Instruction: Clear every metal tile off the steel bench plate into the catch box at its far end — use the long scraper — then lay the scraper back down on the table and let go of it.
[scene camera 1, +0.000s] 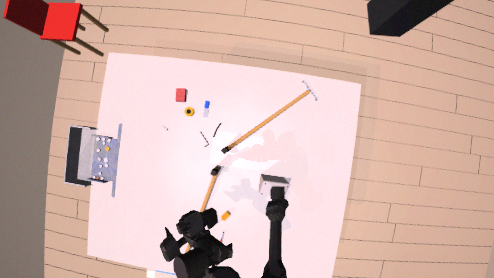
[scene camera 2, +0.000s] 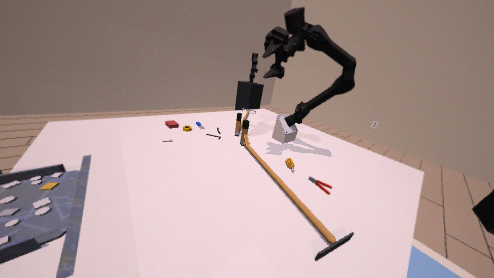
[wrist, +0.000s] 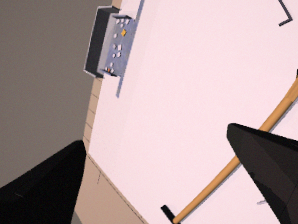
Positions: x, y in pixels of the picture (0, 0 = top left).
My gripper shows in scene camera 1, in scene camera 2 (263, 68) and in the wrist view. The same spot on my gripper: (wrist: 54, 184) is (scene camera 1: 169, 231).
